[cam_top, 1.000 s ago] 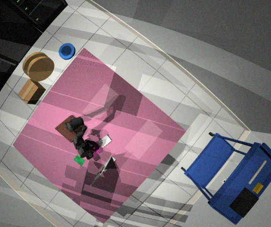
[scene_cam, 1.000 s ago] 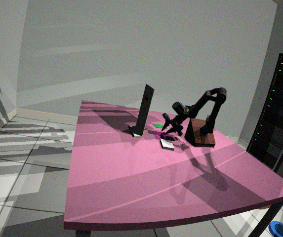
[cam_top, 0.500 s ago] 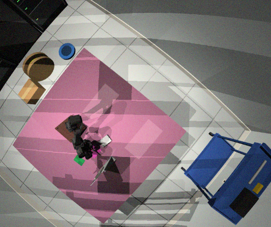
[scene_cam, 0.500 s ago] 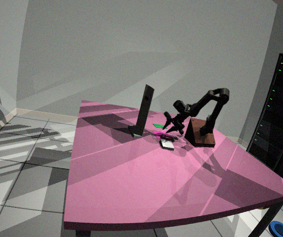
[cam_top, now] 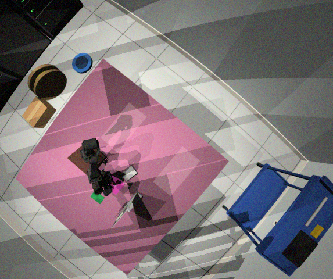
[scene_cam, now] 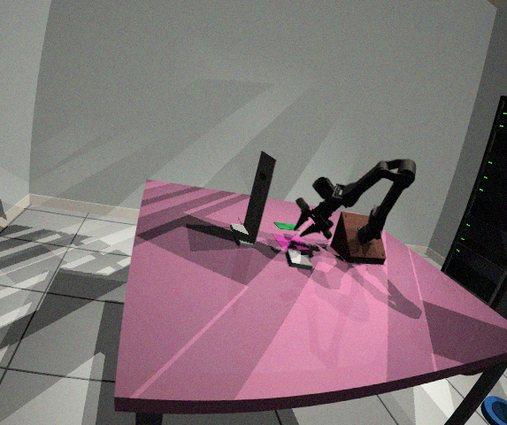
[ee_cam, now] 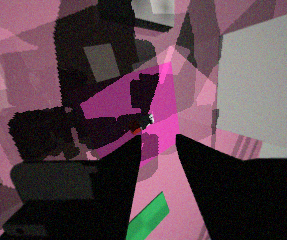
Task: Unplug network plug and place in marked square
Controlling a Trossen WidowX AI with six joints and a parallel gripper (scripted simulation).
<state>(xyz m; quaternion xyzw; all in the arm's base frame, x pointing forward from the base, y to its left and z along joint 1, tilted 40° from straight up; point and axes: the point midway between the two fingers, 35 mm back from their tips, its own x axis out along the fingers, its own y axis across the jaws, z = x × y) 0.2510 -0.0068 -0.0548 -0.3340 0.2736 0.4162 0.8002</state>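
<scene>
Right now the red plug is 30 mm below my gripper tip and 10 mm ahead of it. Also, from my gripper tip: magenta square (40 mm below, 10 mm ahead); then grey block (150 mm to the left, 30 mm below, 30 mm ahead).
</scene>
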